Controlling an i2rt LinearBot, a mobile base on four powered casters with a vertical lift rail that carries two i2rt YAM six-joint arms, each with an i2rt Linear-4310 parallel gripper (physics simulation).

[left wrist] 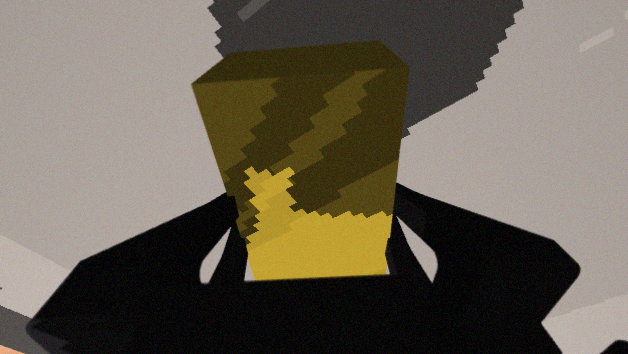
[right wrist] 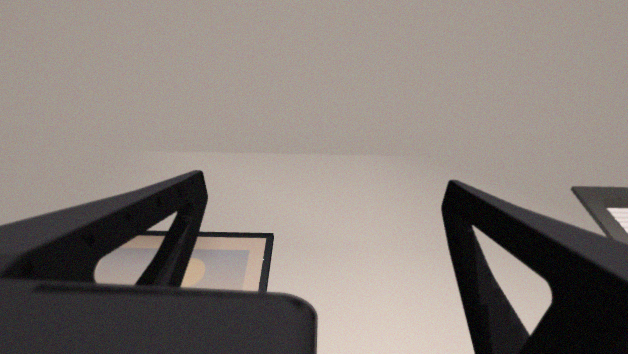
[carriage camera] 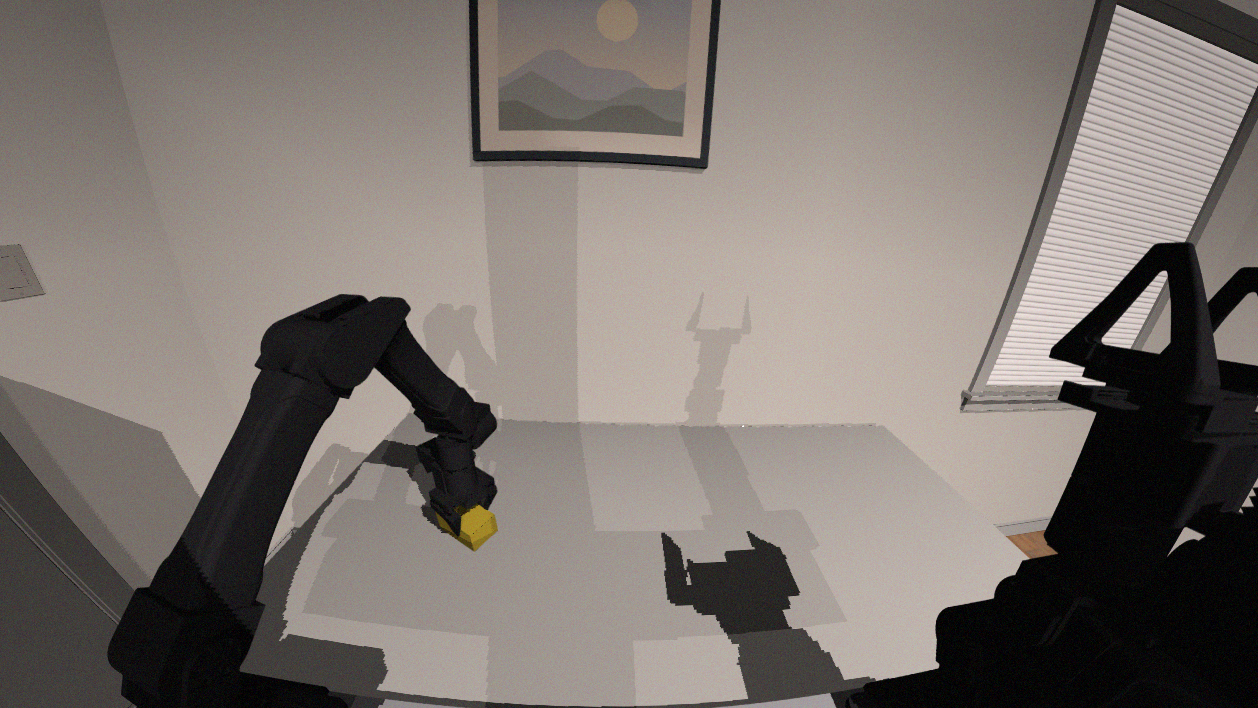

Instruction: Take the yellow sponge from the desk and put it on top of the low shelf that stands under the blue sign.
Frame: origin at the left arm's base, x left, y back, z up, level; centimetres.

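Where they show: left gripper, between the fingertips: (left wrist: 313, 189) (carriage camera: 470, 525); right gripper, between the fingertips: (right wrist: 323, 188) (carriage camera: 1219, 255).
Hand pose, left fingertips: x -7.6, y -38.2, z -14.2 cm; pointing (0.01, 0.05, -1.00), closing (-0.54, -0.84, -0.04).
After its pixels a point has its place.
The yellow sponge (carriage camera: 478, 526) @(x -10.4, y -35.9, z -11.7 cm) (left wrist: 320, 150) @(x -4.8, y -40.5, z -11.7 cm) is at the left part of the pale desk (carriage camera: 563, 581) @(x -26.8, y -28.6, z -16.2 cm). My left gripper (carriage camera: 457, 519) @(x -7.6, y -38.2, z -14.2 cm) (left wrist: 313, 189) @(x -7.6, y -38.2, z -14.2 cm) is shut on the sponge, with one finger against each side of it in the left wrist view. Whether the sponge touches the desk top is hard to tell. My right gripper (right wrist: 323, 188) @(x -68.5, y -4.3, z 43.5 cm) is open and empty, raised and pointing up at the right of the carriage view, away from the desk top. The low shelf and the blue sign do not show in these views.
A framed mountain picture (carriage camera: 591, 147) @(x -28.2, y -78.8, z 56.3 cm) (right wrist: 268, 260) @(x -54.9, y -78.6, z 88.1 cm) hangs on the wall behind the desk. A window with blinds (carriage camera: 1091, 211) @(x -185.5, y -79.6, z 59.6 cm) is at the right. A wall plate (carriage camera: 17, 272) @(x 100.5, y -49.1, z 33.6 cm) is at the far left. Dark arm shadows fall across the desk.
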